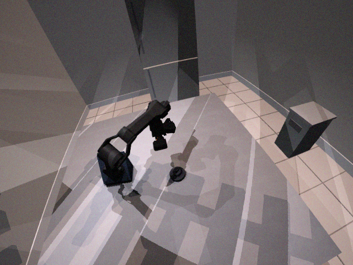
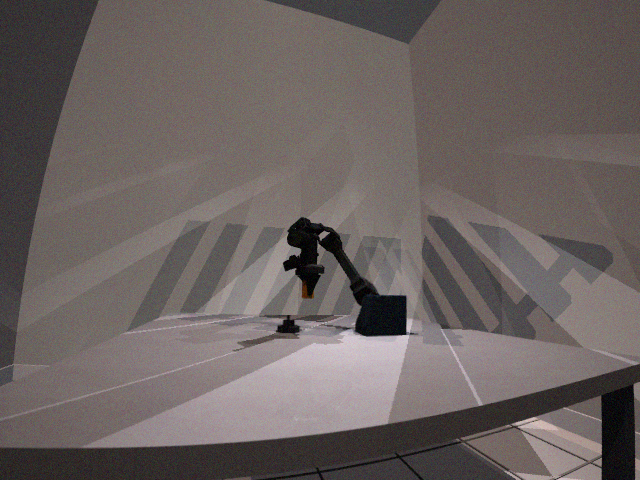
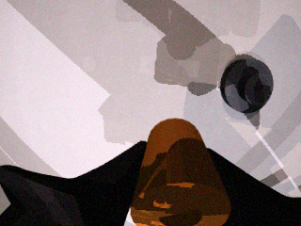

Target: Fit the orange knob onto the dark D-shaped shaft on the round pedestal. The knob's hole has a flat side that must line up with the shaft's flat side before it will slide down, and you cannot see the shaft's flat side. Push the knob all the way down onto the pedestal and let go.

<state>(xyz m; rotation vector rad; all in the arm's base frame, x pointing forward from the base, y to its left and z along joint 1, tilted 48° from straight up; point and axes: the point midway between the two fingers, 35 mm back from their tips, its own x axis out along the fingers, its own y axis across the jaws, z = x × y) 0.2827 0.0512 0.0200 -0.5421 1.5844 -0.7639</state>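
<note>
Now: gripper tip 40 mm short of the round pedestal, 120 mm to the left of it and 110 mm above it. The rest, counted from my gripper tip: orange knob (20 mm above).
</note>
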